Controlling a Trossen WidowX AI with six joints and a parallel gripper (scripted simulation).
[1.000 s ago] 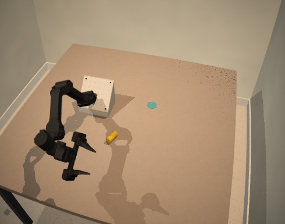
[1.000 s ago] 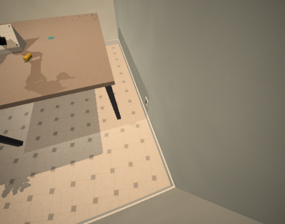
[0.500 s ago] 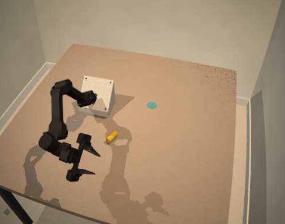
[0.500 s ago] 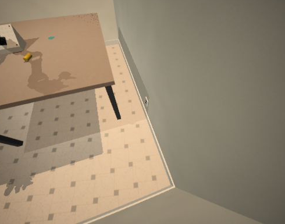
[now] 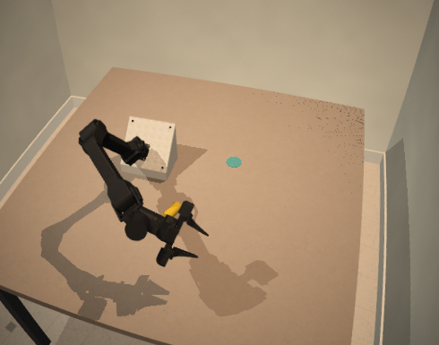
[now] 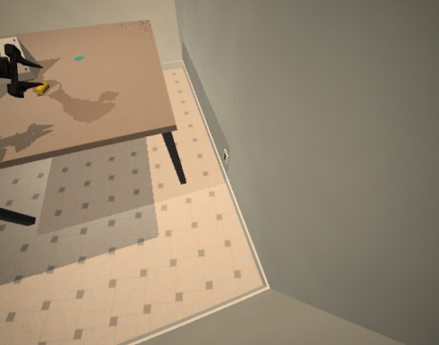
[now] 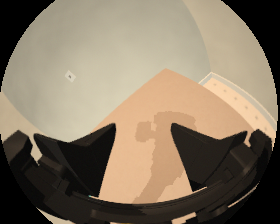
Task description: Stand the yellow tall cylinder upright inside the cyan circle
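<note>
My hand is 17 cm past the yellow tall cylinder, 22 cm to the right of it and 19 cm above it. Round my hand: cyan circle: 5 cm behind, 54 cm to the left, 21 cm below.
</note>
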